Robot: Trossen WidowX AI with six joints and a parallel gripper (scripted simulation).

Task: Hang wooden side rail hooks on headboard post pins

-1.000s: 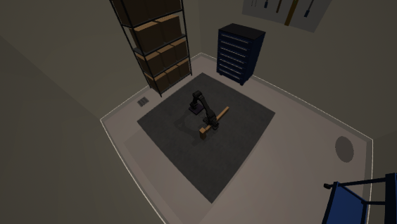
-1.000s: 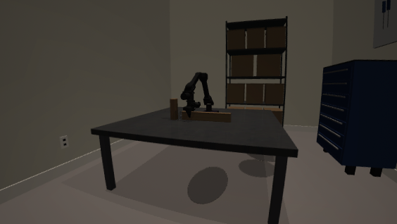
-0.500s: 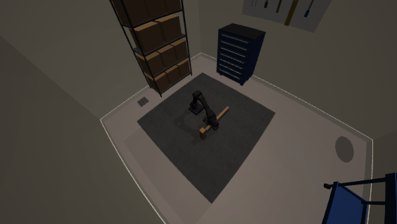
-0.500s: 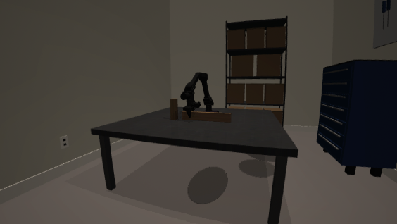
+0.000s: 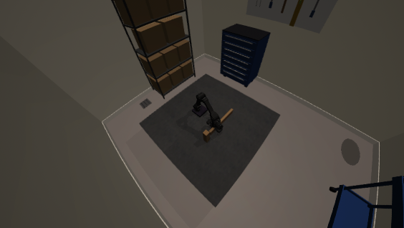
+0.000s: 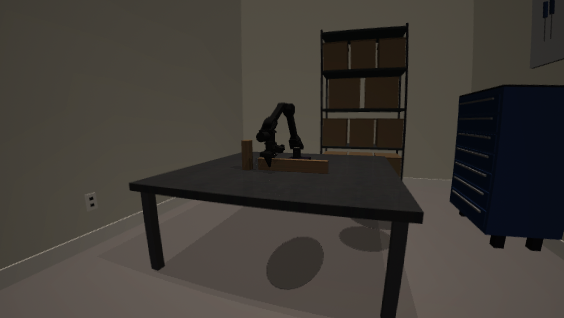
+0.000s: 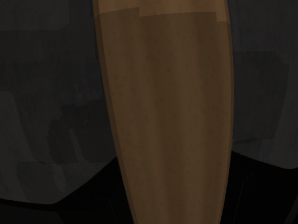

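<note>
Right now my gripper tip is 40 mm short of the headboard post, 140 mm to the left of it and 70 mm below it.
</note>
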